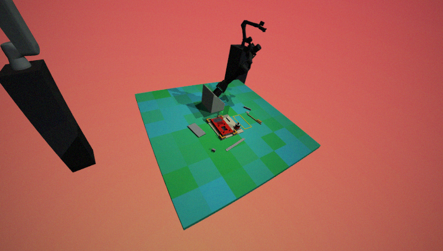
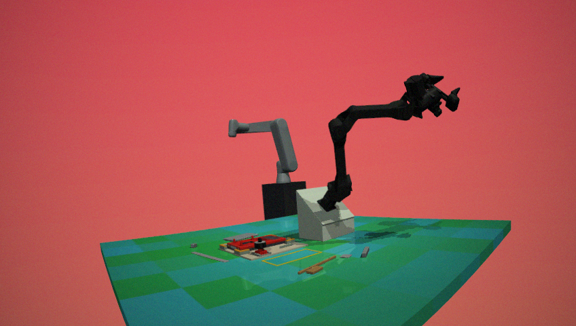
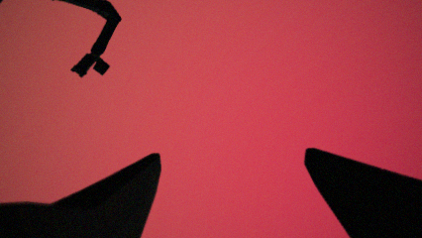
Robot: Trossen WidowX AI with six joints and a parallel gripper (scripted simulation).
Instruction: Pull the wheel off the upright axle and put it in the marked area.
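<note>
Right now my gripper tip is 530 mm short of the wooden stick, 300 mm to the left of it and 560 mm above it. Also, from my gripper tip: dark wheel 540 mm ahead, 540 mm to the right, 530 mm below; then grey strip 670 mm ahead, 670 mm to the right, 570 mm below.
</note>
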